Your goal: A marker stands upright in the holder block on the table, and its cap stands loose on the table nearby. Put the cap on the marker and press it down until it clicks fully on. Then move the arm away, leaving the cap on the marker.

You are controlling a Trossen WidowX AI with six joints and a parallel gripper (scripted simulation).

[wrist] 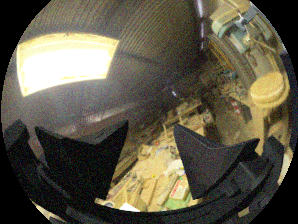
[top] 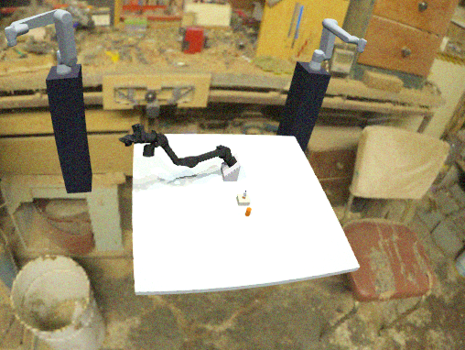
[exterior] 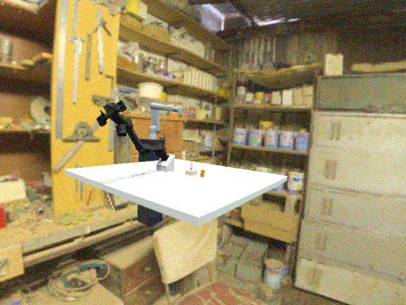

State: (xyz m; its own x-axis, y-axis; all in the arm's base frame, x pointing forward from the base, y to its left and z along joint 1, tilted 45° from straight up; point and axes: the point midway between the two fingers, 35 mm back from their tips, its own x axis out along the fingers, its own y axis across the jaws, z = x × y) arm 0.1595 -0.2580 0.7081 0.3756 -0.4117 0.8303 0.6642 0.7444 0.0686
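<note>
My gripper tip is now 720 mm to the right of the orange cap, 420 mm above it and 220 mm short of it.
</note>
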